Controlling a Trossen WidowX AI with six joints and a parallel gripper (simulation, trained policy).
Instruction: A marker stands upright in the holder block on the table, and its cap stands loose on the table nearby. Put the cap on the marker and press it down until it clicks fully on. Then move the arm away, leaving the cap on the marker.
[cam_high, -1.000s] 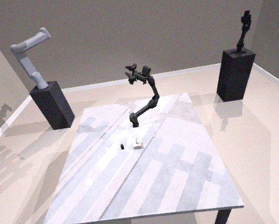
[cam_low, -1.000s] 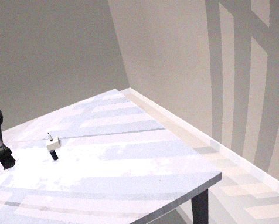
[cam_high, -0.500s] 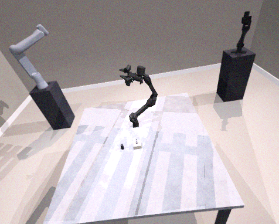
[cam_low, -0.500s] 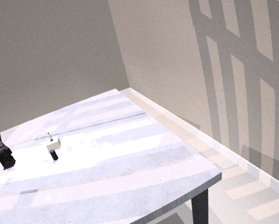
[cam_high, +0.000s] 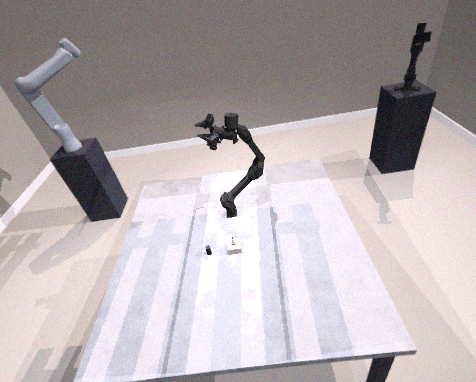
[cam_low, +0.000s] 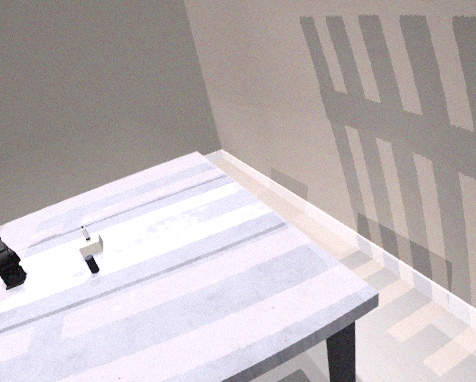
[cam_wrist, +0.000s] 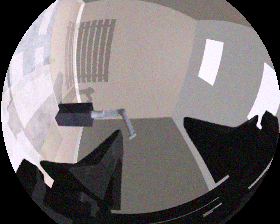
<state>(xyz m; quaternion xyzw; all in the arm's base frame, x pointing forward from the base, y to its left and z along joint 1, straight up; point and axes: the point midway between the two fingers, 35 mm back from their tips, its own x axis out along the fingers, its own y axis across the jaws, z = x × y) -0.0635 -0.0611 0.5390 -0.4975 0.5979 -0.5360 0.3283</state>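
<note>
Right now the dark cap is 360 mm ahead of my gripper tip, 30 mm to the right of it and 520 mm below it. Round my gripper tip: pale holder block (350 mm ahead, 100 mm to the left, 520 mm below).
</note>
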